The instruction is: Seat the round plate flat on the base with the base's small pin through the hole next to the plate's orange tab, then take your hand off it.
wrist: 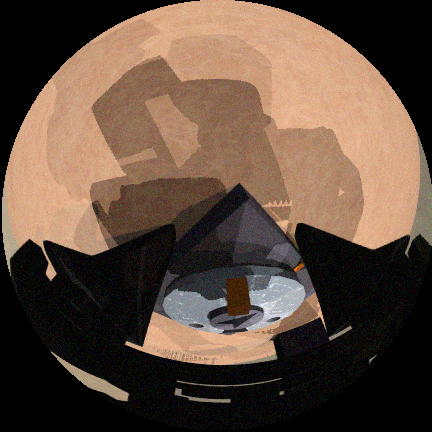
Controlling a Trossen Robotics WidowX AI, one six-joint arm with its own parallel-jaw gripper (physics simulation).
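Places are measured from the arm's base along level axes (x ahead, y left, z up), in millimetres.
Where they show: gripper, fingertip midpoint: (237,230).
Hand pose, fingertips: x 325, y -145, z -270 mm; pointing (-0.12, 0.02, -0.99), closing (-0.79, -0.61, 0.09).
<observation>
Each offset is from my fingertips to the centre of the thing. "pt": to the spot under its first point. Level surfaces: height alone.
The round plate {pt dx +4, dy +53, dz +29 mm} (185,305) is silvery and lies over the dark grey, square-cornered base {dx -34, dy +47, dz +15 mm} (250,225). My gripper (237,230) is shut on the round plate, with a black finger at its left and right sides. A small bright orange piece {pt dx -45, dy -9, dz +21 mm} (299,268), which looks like the tab, shows at the plate's upper right edge, partly behind the right finger. A brown-orange block (238,295) stands near the plate's middle, behind a round grey centre. Two small dark holes show near the plate's lower rim. The small pin is not visible, and I cannot tell whether the plate is flat.
The light wooden table top {dz -4 mm} (325,80) surrounds the base. Large shadows of the arm fall across it above and left of the base. A dark block (301,340) shows at the lower right, near the right finger. The black gripper body hides the bottom of the view.
</observation>
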